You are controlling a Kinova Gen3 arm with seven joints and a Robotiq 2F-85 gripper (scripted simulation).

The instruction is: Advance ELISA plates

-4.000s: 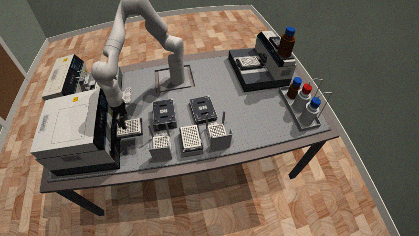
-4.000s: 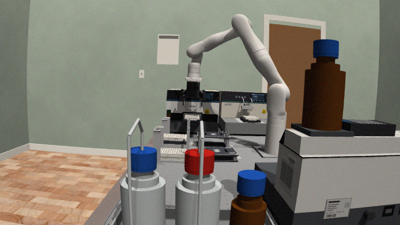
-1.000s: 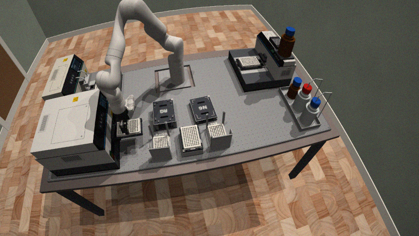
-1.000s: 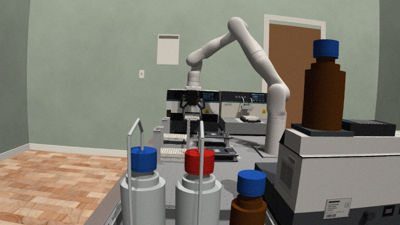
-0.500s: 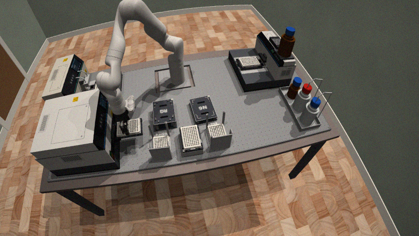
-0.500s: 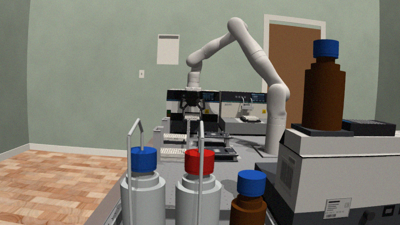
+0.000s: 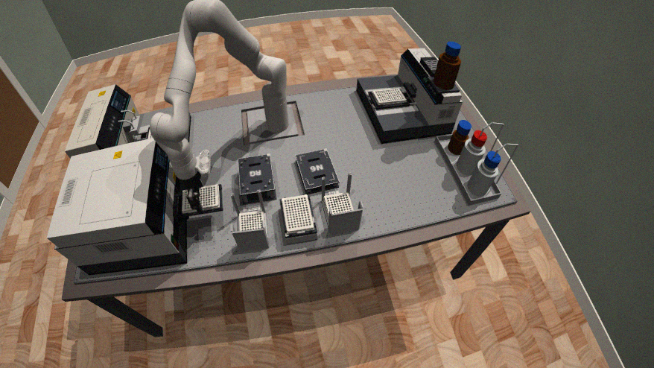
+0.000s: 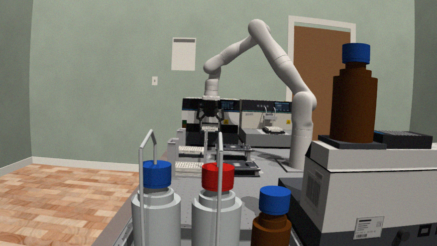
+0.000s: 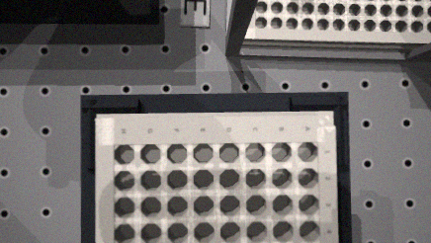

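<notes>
The dark reader tray lies 20 mm below my hand. From my hand the other things lie so: regrip nest RG: 120 mm behind, 180 mm to the left, 70 mm below; reader housing: 10 mm ahead, 290 mm to the right, 110 mm above; washer nest: 370 mm behind, 200 mm to the right, 30 mm below.
</notes>
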